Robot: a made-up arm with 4 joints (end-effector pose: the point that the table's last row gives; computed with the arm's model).
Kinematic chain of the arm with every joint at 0, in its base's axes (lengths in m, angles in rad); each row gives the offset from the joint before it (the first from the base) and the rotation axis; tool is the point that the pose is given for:
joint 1: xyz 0 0 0.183 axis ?
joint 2: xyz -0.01 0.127 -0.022 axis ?
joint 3: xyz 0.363 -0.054 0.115 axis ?
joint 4: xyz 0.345 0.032 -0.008 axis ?
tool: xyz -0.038 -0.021 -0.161
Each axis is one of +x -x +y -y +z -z.
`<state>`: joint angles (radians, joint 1 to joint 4).
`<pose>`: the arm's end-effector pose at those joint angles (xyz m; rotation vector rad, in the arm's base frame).
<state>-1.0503 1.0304 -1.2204 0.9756</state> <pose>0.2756 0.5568 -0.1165 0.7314 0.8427 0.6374</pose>
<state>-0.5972 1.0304 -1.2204 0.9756</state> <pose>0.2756 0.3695 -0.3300 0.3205 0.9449 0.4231</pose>
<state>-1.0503 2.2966 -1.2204 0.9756</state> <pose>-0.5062 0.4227 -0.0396 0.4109 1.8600 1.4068</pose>
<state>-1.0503 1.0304 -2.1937 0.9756</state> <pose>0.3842 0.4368 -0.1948 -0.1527 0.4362 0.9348</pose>
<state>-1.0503 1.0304 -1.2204 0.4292</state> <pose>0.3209 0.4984 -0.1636 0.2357 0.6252 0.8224</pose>
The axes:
joint 1: -x
joint 2: +y
joint 3: +x
joint 4: +x

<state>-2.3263 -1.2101 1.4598 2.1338</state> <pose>-0.0542 -0.5400 -0.2803 -0.3177 0.9800 -0.7200</pose>
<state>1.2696 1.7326 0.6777 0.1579</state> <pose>-0.1127 -0.5915 -0.2188 -0.3190 0.8634 -1.5143</pose>
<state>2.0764 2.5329 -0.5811 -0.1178</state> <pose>-0.5705 -0.3290 0.3929 -0.8948 2.2369 -1.8415</pose>
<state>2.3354 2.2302 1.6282 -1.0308</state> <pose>-0.4185 -0.5046 0.4559 -0.8993 0.2504 -2.3896</pose>
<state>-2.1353 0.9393 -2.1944 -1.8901</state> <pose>0.5238 0.2882 0.5909 -1.7839 -1.0936 0.0347</pose>
